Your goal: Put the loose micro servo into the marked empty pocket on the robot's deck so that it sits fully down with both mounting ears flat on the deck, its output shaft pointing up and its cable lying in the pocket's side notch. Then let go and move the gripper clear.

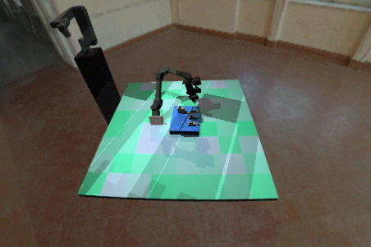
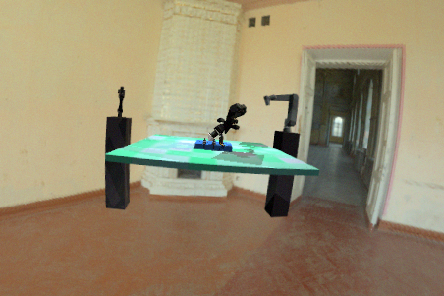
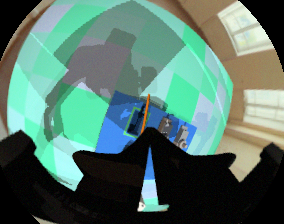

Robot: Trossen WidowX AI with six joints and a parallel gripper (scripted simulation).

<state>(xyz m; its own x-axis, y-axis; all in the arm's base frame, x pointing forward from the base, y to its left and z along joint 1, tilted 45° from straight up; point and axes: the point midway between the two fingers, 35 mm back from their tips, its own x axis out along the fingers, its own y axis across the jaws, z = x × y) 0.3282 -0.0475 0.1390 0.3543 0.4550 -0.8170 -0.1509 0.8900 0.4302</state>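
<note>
Right now the blue deck is 13 cm behind my gripper tip, 7 cm to the right of it and 12 cm below it.
</note>
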